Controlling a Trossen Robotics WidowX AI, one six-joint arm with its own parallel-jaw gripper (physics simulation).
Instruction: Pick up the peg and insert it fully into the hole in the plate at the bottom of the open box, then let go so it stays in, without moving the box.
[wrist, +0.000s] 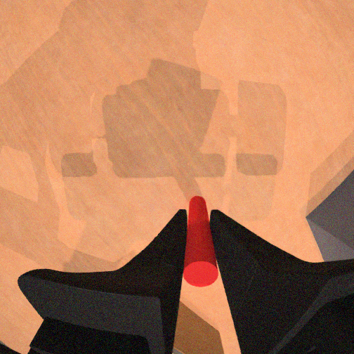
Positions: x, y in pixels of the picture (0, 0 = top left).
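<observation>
There is a red peg (199, 269) here, and it is 70 mm from the lens. My own gripper (197, 215) is 100 mm from the lens.
</observation>
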